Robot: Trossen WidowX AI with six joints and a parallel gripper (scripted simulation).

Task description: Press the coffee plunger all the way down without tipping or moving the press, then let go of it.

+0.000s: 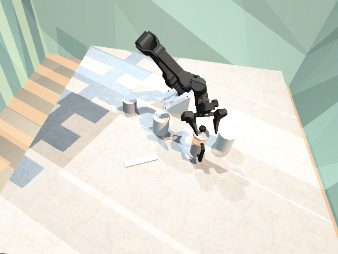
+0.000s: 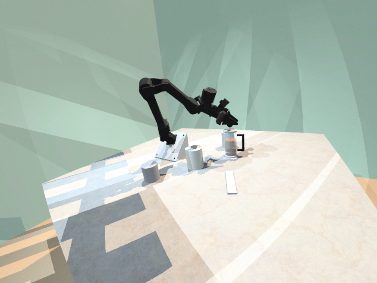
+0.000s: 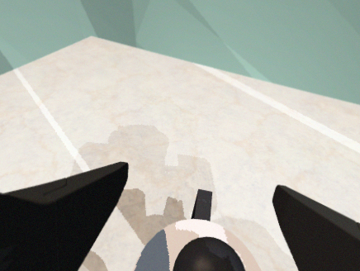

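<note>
My gripper tip is 90 mm above the glass coffee press, 20 mm past it and 10 mm to the left of it.
</note>
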